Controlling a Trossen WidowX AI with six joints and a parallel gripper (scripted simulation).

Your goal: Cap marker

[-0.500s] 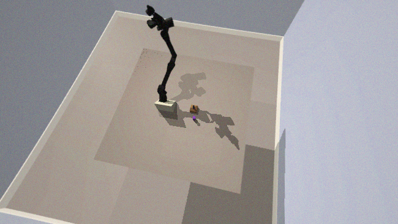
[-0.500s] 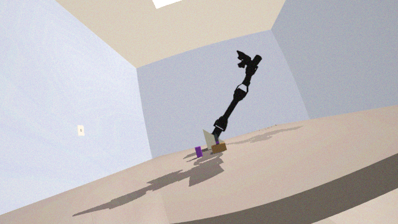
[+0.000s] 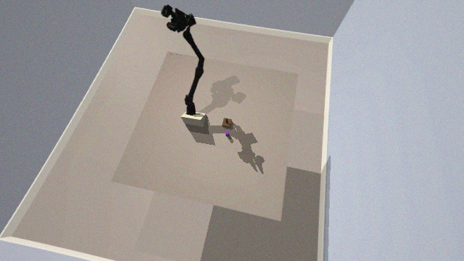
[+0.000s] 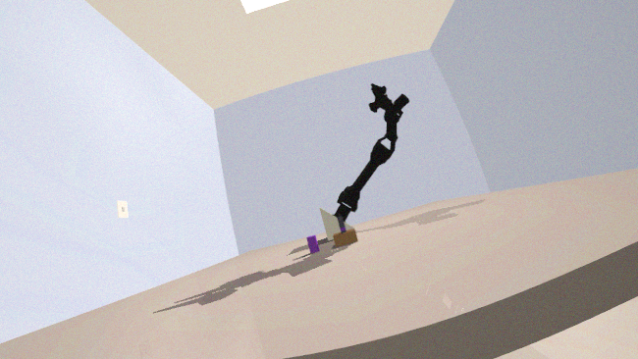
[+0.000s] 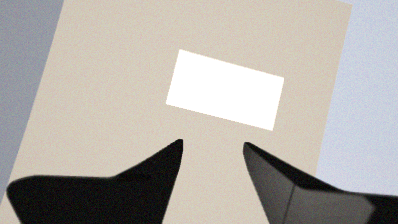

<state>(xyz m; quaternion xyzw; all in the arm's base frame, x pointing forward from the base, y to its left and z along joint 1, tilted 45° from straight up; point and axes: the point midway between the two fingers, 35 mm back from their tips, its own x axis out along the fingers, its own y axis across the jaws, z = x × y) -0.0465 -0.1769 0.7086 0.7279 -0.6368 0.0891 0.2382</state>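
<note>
My gripper tip is now 700 mm above the purple cap, 470 mm short of it and 430 mm to the left of it. The rest, counted from my gripper tip: holder block (700 mm below, 430 mm ahead, 330 mm to the right).
</note>
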